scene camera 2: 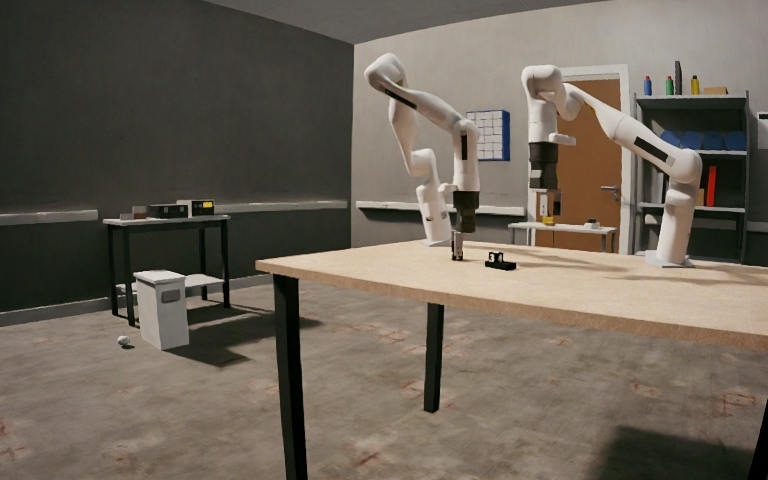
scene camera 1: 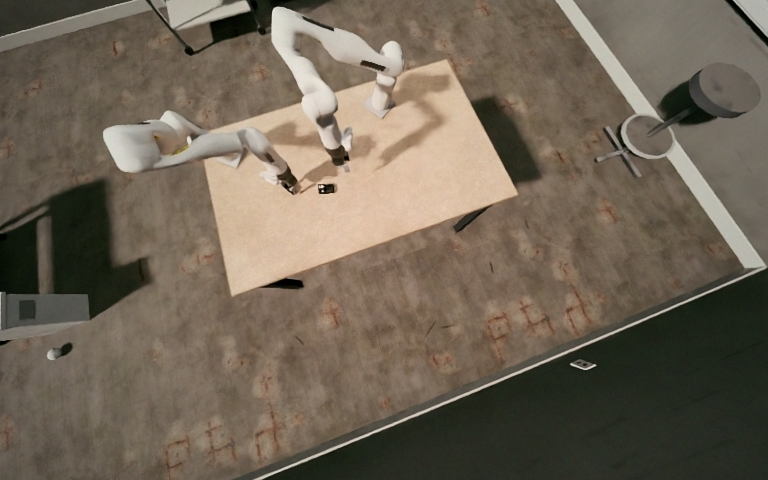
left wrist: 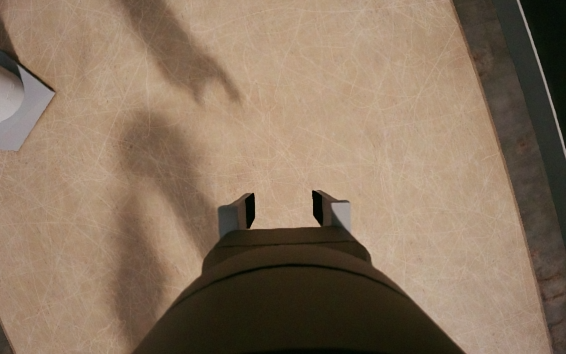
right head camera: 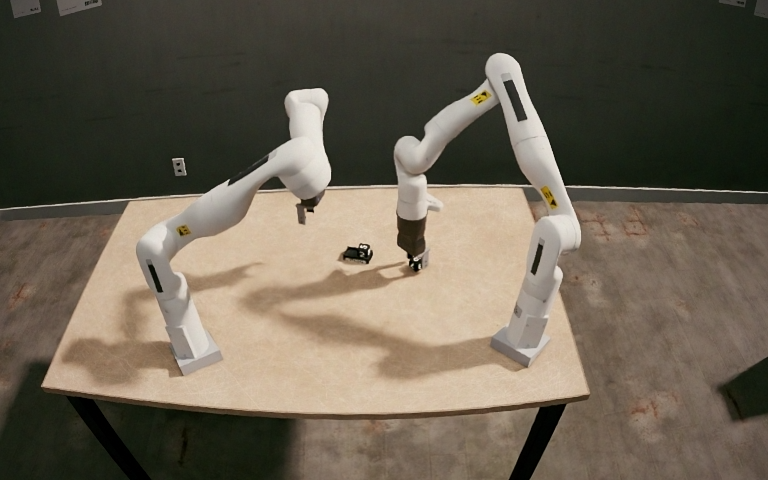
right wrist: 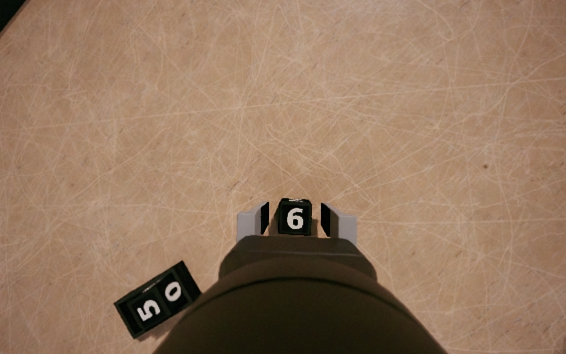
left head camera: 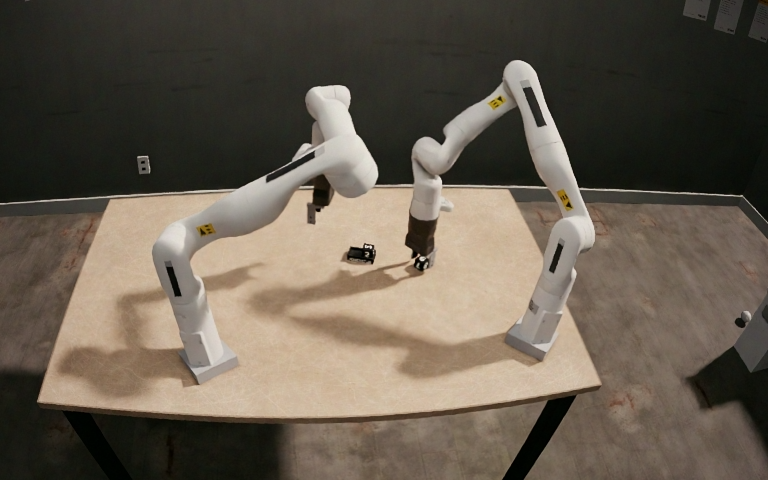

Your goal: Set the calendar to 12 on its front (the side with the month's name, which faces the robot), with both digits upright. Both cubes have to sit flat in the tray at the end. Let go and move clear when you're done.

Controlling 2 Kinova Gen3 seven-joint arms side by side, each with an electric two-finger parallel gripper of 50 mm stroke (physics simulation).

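Pixels of known places: left gripper, fingertip midpoint: (scene camera 2: pixel 550 215) (scene camera 1: pixel 347 165) (left wrist: pixel 283 204) (right head camera: pixel 306 217) (left head camera: pixel 314 217); right gripper, fingertip midpoint: (scene camera 2: pixel 456 254) (scene camera 1: pixel 291 190) (right head camera: pixel 417 262) (right wrist: pixel 294 213) (left head camera: pixel 422 262); left arm's base, origin of the base link: (scene camera 2: pixel 670 257) (scene camera 1: pixel 380 102) (right head camera: pixel 193 347) (left head camera: pixel 206 353); right arm's base, origin of the base link: (scene camera 2: pixel 440 238) (right head camera: pixel 522 337) (left head camera: pixel 534 333).
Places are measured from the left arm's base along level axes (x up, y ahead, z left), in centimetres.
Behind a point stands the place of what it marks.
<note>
The black tray (left head camera: pixel 356 260) {x -1.8, y 43.8, z -31.8 cm} (right head camera: pixel 353 259) {x -1.5, y 43.9, z -32.1 cm} (scene camera 2: pixel 504 266) {x -1.2, y 48.3, z -29.9 cm} stands mid-table. One cube (left head camera: pixel 368 251) {x 1.4, y 44.5, z -34.8 cm} (right head camera: pixel 364 249) {x 1.7, y 45.0, z -35.1 cm} (right wrist: pixel 148 310) {x 1.8, y 45.9, z -34.6 cm} sits in its right slot in the head views, 5 on top; a small 2 faces the robot. The left slot is empty. In scene camera 2 the cube's back reads 3. The other cube (left head camera: pixel 420 263) {x 0.3, y 43.1, z -49.3 cm} (right head camera: pixel 415 263) {x 0.7, y 42.8, z -49.7 cm} rests on the table, 6 on top in the right wrist view. My right gripper (scene camera 2: pixel 457 254) {x -0.5, y 44.8, z -49.8 cm} (right wrist: pixel 294 213) {x -0.5, y 44.8, z -49.8 cm} is open, its fingers on either side of this cube with gaps. My left gripper (left head camera: pixel 314 215) {x 12.1, y 42.8, z -19.9 cm} (right head camera: pixel 304 215) {x 12.1, y 42.8, z -19.9 cm} (left wrist: pixel 283 204) {x 12.1, y 42.8, z -19.9 cm} is open, empty and raised above the table.
The wooden table (left head camera: pixel 317 390) {x -2.2, y -3.3, z -28.2 cm} (right head camera: pixel 317 384) {x -2.2, y -1.2, z -33.9 cm} (scene camera 1: pixel 396 209) {x -2.2, y 60.9, z 0.4 cm} carries both arms. In the head views the left gripper is behind and to the left of the tray, and the right gripper is to the tray's right. Arm shadows cross the table.
</note>
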